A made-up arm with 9 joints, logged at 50 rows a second.
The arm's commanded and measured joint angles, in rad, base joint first. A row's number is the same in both.
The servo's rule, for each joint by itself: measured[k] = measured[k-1] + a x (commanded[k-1-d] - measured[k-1]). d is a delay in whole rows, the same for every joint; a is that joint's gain. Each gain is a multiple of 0.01, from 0.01 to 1. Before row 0 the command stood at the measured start. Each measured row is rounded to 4 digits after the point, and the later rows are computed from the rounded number. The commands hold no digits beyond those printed.
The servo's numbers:
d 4
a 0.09 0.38 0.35 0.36 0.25 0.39 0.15 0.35 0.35
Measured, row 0:
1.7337, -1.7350, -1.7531, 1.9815, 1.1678, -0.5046, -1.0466, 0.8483, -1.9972
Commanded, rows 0 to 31:
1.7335, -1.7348, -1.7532, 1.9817, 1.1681, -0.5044, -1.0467, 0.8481, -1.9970
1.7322, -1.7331, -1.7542, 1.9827, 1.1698, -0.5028, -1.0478, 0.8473, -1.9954
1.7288, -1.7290, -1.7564, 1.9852, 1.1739, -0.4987, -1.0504, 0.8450, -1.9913
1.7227, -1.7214, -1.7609, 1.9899, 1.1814, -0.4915, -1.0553, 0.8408, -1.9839
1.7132, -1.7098, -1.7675, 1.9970, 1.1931, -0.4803, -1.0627, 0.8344, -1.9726
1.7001, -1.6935, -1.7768, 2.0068, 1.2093, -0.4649, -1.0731, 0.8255, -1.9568
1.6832, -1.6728, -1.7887, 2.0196, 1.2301, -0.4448, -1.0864, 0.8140, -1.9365
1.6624, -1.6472, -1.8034, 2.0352, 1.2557, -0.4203, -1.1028, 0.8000, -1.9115
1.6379, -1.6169, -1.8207, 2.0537, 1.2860, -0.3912, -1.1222, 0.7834, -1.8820
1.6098, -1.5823, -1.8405, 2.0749, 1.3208, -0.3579, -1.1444, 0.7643, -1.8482
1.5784, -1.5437, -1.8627, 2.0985, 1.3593, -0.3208, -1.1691, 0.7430, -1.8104
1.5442, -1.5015, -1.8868, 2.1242, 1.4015, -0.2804, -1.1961, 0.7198, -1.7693
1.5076, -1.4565, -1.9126, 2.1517, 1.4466, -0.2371, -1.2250, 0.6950, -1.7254
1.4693, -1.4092, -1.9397, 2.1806, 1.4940, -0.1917, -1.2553, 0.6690, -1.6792
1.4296, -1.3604, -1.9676, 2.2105, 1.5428, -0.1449, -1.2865, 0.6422, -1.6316
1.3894, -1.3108, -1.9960, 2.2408, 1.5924, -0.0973, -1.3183, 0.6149, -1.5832
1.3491, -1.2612, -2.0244, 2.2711, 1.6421, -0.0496, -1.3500, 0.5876, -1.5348
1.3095, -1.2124, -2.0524, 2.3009, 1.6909, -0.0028, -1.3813, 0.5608, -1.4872
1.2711, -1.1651, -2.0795, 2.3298, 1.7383, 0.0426, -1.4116, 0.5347, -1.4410
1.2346, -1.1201, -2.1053, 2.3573, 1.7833, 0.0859, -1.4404, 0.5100, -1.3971
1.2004, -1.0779, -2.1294, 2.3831, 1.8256, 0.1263, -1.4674, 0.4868, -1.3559
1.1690, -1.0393, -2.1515, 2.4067, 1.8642, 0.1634, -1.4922, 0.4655, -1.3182
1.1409, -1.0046, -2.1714, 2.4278, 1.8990, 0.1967, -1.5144, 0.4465, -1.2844
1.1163, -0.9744, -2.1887, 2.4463, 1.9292, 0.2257, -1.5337, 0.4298, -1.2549
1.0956, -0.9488, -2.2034, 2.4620, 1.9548, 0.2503, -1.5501, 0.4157, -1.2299
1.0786, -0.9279, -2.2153, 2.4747, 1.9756, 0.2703, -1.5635, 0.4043, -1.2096
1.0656, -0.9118, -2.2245, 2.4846, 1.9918, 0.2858, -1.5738, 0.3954, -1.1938
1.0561, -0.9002, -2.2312, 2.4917, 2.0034, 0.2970, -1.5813, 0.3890, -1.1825
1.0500, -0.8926, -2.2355, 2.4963, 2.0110, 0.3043, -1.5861, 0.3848, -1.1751
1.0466, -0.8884, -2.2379, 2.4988, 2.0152, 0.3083, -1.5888, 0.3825, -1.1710
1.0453, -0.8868, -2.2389, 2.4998, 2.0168, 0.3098, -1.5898, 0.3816, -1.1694
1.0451, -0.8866, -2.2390, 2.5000, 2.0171, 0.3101, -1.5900, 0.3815, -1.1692
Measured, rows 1 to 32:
1.7337, -1.7350, -1.7531, 1.9815, 1.1678, -0.5046, -1.0466, 0.8483, -1.9972
1.7337, -1.7350, -1.7531, 1.9815, 1.1678, -0.5046, -1.0466, 0.8483, -1.9972
1.7337, -1.7350, -1.7531, 1.9815, 1.1678, -0.5046, -1.0466, 0.8483, -1.9972
1.7337, -1.7350, -1.7531, 1.9815, 1.1678, -0.5046, -1.0466, 0.8483, -1.9972
1.7337, -1.7349, -1.7531, 1.9816, 1.1679, -0.5045, -1.0466, 0.8482, -1.9971
1.7336, -1.7342, -1.7535, 1.9820, 1.1684, -0.5038, -1.0468, 0.8479, -1.9965
1.7332, -1.7322, -1.7545, 1.9832, 1.1698, -0.5018, -1.0473, 0.8469, -1.9947
1.7323, -1.7281, -1.7567, 1.9856, 1.1727, -0.4978, -1.0485, 0.8448, -1.9909
1.7306, -1.7211, -1.7605, 1.9897, 1.1778, -0.4910, -1.0506, 0.8412, -1.9845
1.7279, -1.7106, -1.7662, 1.9959, 1.1857, -0.4808, -1.0540, 0.8357, -1.9748
1.7239, -1.6962, -1.7741, 2.0044, 1.1968, -0.4668, -1.0589, 0.8281, -1.9614
1.7184, -1.6776, -1.7844, 2.0155, 1.2115, -0.4487, -1.0655, 0.8183, -1.9439
1.7112, -1.6545, -1.7971, 2.0293, 1.2301, -0.4263, -1.0740, 0.8061, -1.9222
1.7021, -1.6271, -1.8123, 2.0457, 1.2528, -0.3996, -1.0846, 0.7915, -1.8963
1.6910, -1.5954, -1.8299, 2.0647, 1.2794, -0.3689, -1.0973, 0.7745, -1.8662
1.6778, -1.5597, -1.8498, 2.0861, 1.3099, -0.3344, -1.1121, 0.7554, -1.8323
1.6625, -1.5205, -1.8718, 2.1097, 1.3441, -0.2965, -1.1290, 0.7343, -1.7949
1.6451, -1.4782, -1.8956, 2.1352, 1.3816, -0.2556, -1.1479, 0.7114, -1.7544
1.6257, -1.4334, -1.9208, 2.1623, 1.4219, -0.2124, -1.1687, 0.6872, -1.7114
1.6044, -1.3868, -1.9471, 2.1906, 1.4645, -0.1675, -1.1911, 0.6619, -1.6665
1.5814, -1.3391, -1.9742, 2.2196, 1.5089, -0.1215, -1.2149, 0.6359, -1.6204
1.5569, -1.2910, -2.0016, 2.2489, 1.5544, -0.0752, -1.2399, 0.6096, -1.5738
1.5312, -1.2432, -2.0289, 2.2780, 1.6004, -0.0293, -1.2657, 0.5834, -1.5273
1.5045, -1.1964, -2.0556, 2.3065, 1.6461, 0.0156, -1.2919, 0.5577, -1.4817
1.4771, -1.1514, -2.0814, 2.3341, 1.6910, 0.0588, -1.3182, 0.5329, -1.4377
1.4494, -1.1088, -2.1059, 2.3602, 1.7343, 0.0996, -1.3443, 0.5093, -1.3959
1.4216, -1.0692, -2.1288, 2.3845, 1.7755, 0.1375, -1.3698, 0.4873, -1.3569
1.3941, -1.0332, -2.1498, 2.4067, 1.8139, 0.1719, -1.3944, 0.4672, -1.3212
1.3672, -1.0011, -2.1686, 2.4266, 1.8491, 0.2025, -1.4178, 0.4492, -1.2892
1.3412, -0.9733, -2.1849, 2.4439, 1.8807, 0.2289, -1.4397, 0.4335, -1.2613
1.3164, -0.9499, -2.1988, 2.4586, 1.9085, 0.2511, -1.4598, 0.4202, -1.2377
1.2930, -0.9310, -2.2101, 2.4705, 1.9322, 0.2690, -1.4780, 0.4093, -1.2184

